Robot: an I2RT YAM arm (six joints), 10 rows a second.
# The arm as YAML. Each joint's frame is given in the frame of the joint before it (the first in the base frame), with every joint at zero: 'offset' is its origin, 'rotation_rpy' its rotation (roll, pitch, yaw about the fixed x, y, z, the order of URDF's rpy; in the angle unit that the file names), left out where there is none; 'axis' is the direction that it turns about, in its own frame. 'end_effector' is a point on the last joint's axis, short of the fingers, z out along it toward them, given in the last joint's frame.
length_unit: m
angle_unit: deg
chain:
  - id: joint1
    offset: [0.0, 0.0, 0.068]
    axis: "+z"
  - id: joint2
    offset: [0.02, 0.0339, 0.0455]
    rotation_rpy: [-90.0, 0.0, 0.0]
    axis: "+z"
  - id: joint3
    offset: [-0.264, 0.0, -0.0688]
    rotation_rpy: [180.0, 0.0, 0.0]
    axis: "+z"
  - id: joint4
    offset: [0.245, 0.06, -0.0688]
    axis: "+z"
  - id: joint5
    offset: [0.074, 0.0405, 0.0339]
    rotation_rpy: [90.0, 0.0, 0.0]
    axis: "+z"
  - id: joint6
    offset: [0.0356, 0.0, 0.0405]
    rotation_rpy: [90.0, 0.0, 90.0]
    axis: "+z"
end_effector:
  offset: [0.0, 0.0, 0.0]
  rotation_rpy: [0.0, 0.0, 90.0]
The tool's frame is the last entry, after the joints.
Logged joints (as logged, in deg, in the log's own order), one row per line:
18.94, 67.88, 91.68, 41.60, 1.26, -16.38
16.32, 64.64, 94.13, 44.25, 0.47, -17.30
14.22, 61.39, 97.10, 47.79, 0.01, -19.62
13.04, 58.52, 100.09, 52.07, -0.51, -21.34
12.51, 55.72, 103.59, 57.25, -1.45, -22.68
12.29, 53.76, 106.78, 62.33, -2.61, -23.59
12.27, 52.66, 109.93, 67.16, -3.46, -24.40
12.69, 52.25, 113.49, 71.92, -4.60, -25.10
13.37, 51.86, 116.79, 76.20, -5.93, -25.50
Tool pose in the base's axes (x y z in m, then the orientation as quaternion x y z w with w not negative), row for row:
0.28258, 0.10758, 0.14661, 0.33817, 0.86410, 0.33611, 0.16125
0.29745, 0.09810, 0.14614, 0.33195, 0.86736, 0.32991, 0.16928
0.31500, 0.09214, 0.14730, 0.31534, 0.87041, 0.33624, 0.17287
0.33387, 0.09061, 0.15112, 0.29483, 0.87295, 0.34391, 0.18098
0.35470, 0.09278, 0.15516, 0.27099, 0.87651, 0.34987, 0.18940
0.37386, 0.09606, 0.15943, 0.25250, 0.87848, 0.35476, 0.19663
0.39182, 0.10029, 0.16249, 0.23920, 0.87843, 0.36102, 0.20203
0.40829, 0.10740, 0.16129, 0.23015, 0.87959, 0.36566, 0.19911
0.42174, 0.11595, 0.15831, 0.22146, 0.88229, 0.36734, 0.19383
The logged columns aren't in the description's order. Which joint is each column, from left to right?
Columns, left to right: joint1, joint6, joint2, joint3, joint4, joint5.
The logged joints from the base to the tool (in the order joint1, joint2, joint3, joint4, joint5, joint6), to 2 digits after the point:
18.94, 91.68, 41.60, 1.26, -16.38, 67.88
16.32, 94.13, 44.25, 0.47, -17.30, 64.64
14.22, 97.10, 47.79, 0.01, -19.62, 61.39
13.04, 100.09, 52.07, -0.51, -21.34, 58.52
12.51, 103.59, 57.25, -1.45, -22.68, 55.72
12.29, 106.78, 62.33, -2.61, -23.59, 53.76
12.27, 109.93, 67.16, -3.46, -24.40, 52.66
12.69, 113.49, 71.92, -4.60, -25.10, 52.25
13.37, 116.79, 76.20, -5.93, -25.50, 51.86

